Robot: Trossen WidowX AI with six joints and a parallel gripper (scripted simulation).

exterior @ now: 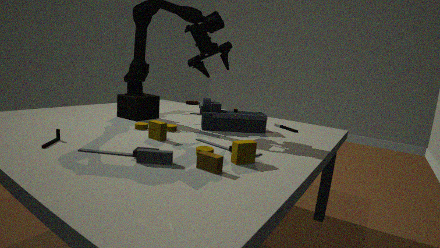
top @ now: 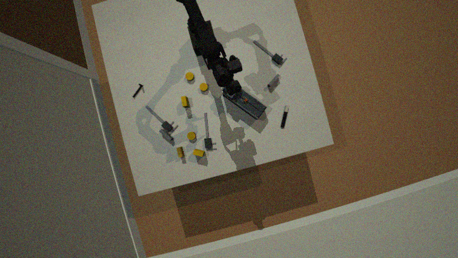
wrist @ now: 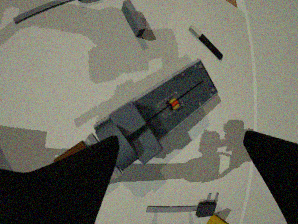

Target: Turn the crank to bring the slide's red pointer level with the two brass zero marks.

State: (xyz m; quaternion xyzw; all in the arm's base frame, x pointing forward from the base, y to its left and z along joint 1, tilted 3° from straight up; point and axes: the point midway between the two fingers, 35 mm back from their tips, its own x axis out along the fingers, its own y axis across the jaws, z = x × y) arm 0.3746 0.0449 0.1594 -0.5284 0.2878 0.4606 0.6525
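Now: the slide 150 mm below my gripper tip, 80 mm ahead of it and 40 mm to the left of it. From my gripper tip the other things lie so: black l-shaped key 530 mm to the right, 280 mm behind, 220 mm below; black bar 250 mm ahead, 240 mm to the left, 220 mm below; brown crank handle 130 mm below, 100 mm behind, 30 mm to the right.
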